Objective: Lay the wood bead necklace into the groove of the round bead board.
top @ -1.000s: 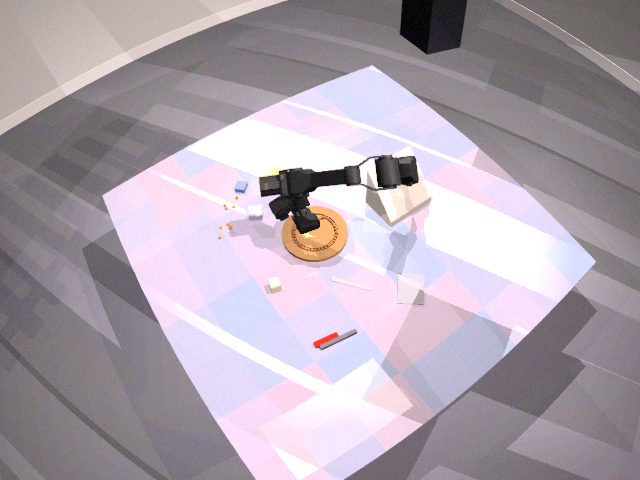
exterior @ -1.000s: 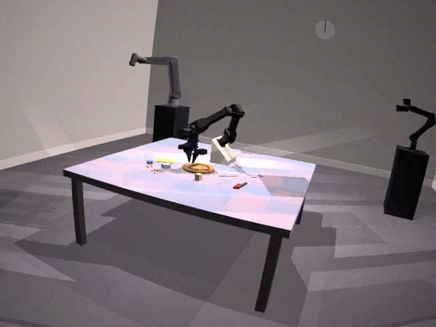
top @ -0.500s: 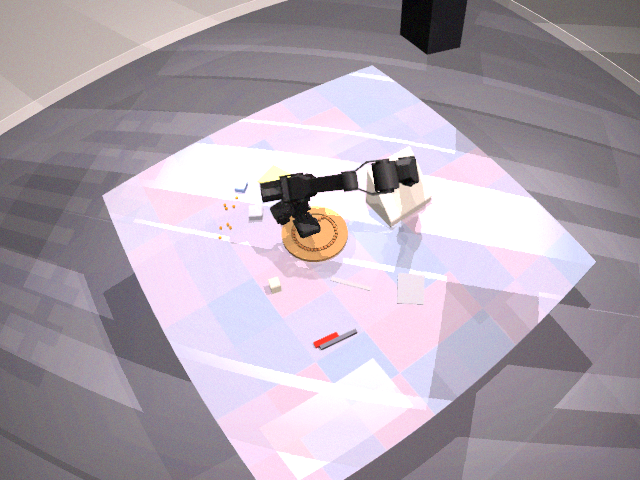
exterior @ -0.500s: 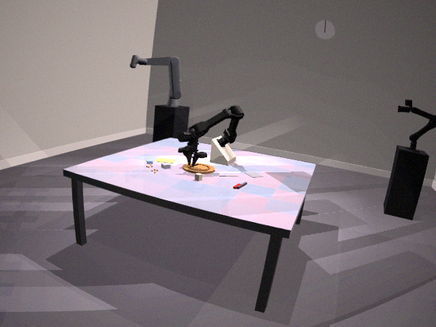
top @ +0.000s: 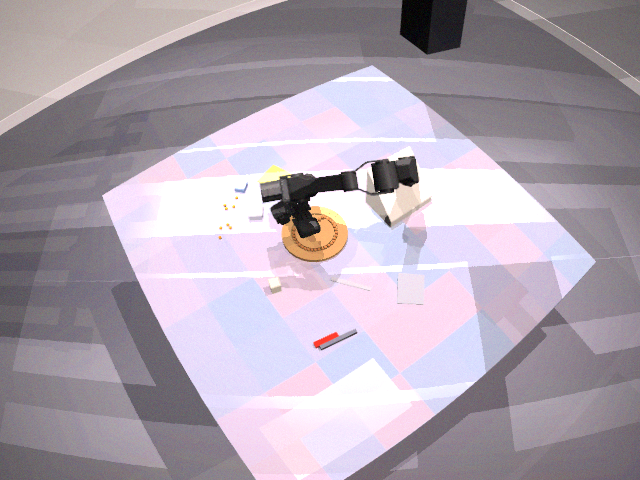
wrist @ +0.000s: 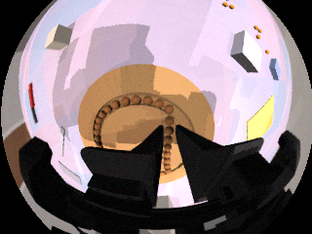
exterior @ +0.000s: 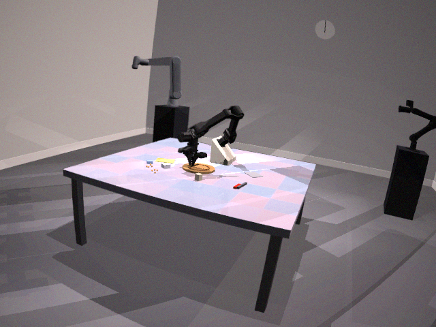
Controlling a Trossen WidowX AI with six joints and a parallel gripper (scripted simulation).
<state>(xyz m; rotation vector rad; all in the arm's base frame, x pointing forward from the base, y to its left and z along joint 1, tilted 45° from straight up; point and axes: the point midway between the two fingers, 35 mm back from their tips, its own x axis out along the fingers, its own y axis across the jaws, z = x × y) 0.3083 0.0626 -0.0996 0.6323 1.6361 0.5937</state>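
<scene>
The round bead board lies 4 cm to the left of my gripper tip, 3 cm behind it and 1 cm below it. The rest, counted from my gripper tip: cream cube: 16 cm ahead, 15 cm to the left; then white block: 12 cm to the right, 10 cm ahead; then yellow sheet: 22 cm to the right, 3 cm behind, 1 cm below.
</scene>
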